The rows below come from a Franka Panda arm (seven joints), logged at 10 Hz.
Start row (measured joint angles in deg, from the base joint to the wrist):
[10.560 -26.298 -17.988 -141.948 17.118 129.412 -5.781]
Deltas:
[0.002 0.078 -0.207 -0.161 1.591 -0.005 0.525]
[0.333 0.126 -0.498 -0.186 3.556 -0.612 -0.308]
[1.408 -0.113 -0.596 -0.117 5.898 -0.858 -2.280]
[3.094 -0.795 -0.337 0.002 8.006 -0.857 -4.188]
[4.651 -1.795 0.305 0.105 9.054 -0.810 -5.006]
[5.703 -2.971 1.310 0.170 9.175 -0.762 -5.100]
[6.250 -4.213 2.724 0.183 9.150 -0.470 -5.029]
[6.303 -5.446 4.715 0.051 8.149 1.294 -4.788]
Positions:
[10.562 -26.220 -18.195 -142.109 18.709 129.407 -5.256]
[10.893 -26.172 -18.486 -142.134 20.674 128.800 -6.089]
[11.968 -26.411 -18.584 -142.065 23.016 128.554 -8.061]
[13.654 -27.093 -18.325 -141.946 25.124 128.555 -9.969]
[15.211 -28.093 -17.683 -141.843 26.172 128.602 -10.787]
[16.263 -29.269 -16.678 -141.778 26.293 128.650 -10.881]
[16.810 -30.511 -15.264 -141.765 26.268 128.942 -10.810]
[16.863 -31.744 -13.273 -141.897 25.267 130.706 -10.569]

